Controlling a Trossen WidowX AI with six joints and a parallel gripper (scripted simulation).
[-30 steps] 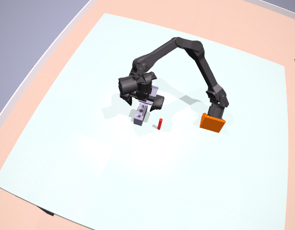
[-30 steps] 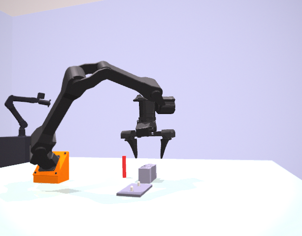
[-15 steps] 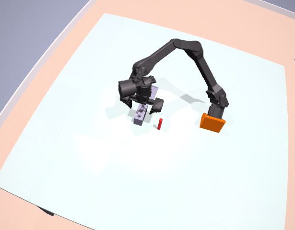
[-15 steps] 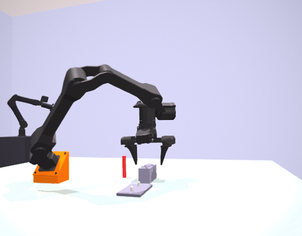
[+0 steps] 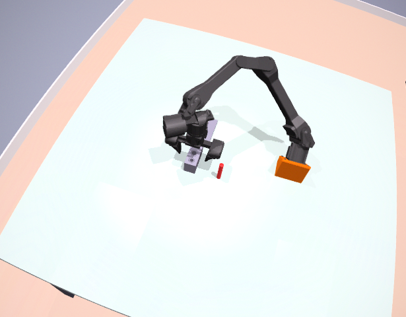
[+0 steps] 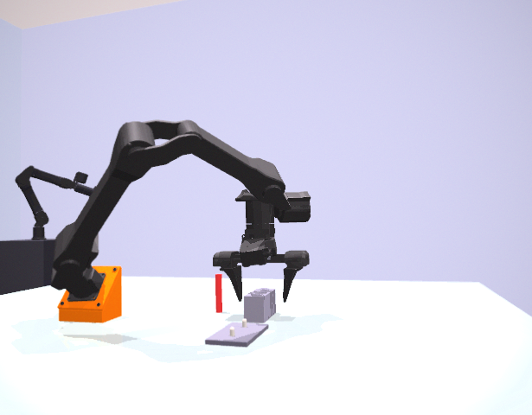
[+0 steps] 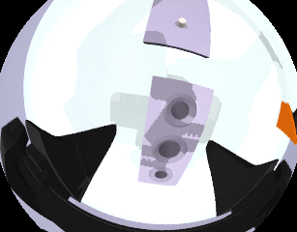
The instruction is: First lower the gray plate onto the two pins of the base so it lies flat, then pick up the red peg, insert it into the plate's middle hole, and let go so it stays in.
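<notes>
Now: the gray plate 1 cm above my gripper tip. Round my gripper tip: base (1 cm behind, 15 cm to the right, 2 cm below); then red peg (10 cm behind, 4 cm to the left, 1 cm above).
</notes>
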